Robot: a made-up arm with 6 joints. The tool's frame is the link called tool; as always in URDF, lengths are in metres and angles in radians. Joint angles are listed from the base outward.
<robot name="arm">
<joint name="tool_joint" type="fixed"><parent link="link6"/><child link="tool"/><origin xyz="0 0 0" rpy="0 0 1.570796"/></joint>
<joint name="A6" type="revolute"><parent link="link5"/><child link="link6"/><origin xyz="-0.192 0 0" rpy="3.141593 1.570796 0"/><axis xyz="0 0 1"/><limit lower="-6.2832" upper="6.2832"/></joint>
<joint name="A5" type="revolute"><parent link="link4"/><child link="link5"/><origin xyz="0 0 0" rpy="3.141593 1.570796 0"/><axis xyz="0 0 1"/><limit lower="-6.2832" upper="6.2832"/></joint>
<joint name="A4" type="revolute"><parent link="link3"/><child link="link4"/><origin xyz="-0.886 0 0" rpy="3.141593 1.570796 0"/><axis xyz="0 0 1"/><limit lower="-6.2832" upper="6.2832"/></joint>
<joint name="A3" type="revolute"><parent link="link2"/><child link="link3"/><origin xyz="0.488 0 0" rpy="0 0 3.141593"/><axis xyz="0 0 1"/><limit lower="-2.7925" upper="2.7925"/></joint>
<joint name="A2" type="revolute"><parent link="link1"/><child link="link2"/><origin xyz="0 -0.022 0" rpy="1.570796 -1.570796 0"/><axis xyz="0 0 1"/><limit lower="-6.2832" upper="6.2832"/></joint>
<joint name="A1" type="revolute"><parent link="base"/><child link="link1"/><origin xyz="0 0 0.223" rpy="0 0 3.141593"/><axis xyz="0 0 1"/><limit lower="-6.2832" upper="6.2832"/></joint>
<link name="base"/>
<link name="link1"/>
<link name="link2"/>
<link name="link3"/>
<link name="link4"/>
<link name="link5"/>
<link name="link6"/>
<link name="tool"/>
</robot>
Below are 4 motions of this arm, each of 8 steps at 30 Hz.
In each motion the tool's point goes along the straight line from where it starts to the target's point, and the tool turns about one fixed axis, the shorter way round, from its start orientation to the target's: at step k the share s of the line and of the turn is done. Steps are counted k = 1, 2, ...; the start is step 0. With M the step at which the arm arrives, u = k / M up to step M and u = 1 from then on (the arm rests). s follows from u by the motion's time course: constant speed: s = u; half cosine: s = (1 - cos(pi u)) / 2; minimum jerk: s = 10 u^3 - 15 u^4 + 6 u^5.
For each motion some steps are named. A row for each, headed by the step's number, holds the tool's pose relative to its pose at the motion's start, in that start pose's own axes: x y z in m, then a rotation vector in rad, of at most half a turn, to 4 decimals.
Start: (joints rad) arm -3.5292 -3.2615 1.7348 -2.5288 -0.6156 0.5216
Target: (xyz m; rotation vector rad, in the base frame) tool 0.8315 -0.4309 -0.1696 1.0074 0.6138 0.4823
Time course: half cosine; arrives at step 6
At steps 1, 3, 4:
1: -0.0007 -0.0014 -0.0040 0.0077 0.0044 0.0040
3: -0.0055 -0.0104 -0.0301 0.0571 0.0328 0.0299
4: -0.0082 -0.0157 -0.0451 0.0857 0.0493 0.0448

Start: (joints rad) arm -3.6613 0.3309 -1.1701 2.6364 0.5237 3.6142
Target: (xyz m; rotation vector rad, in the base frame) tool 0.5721 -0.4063 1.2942 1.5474 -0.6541 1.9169
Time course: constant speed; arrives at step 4
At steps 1, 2, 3, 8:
1: -0.0086 -0.0003 0.0022 -0.0038 -0.0120 -0.0200
2: -0.0172 -0.0006 0.0044 -0.0076 -0.0241 -0.0400
3: -0.0258 -0.0009 0.0066 -0.0115 -0.0361 -0.0599
8: -0.0344 -0.0013 0.0089 -0.0153 -0.0482 -0.0799

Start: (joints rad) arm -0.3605 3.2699 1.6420 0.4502 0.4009 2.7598
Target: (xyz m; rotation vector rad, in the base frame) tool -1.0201 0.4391 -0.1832 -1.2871 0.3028 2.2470
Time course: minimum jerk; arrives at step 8
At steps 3, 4, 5, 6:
3: 0.0489 -0.0051 -0.0247 -0.0053 0.0019 -0.0573
4: 0.0888 -0.0092 -0.0450 -0.0097 0.0035 -0.1042
5: 0.1287 -0.0134 -0.0652 -0.0141 0.0051 -0.1510
6: 0.1592 -0.0165 -0.0806 -0.0174 0.0063 -0.1868

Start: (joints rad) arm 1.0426 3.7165 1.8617 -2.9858 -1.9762 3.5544
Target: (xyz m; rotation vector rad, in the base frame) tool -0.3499 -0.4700 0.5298 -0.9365 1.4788 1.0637
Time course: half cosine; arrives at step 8
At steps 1, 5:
1: 0.0013 -0.0002 0.0027 0.0001 0.0140 -0.0059
5: 0.0242 -0.0044 0.0482 0.0020 0.2535 -0.1071

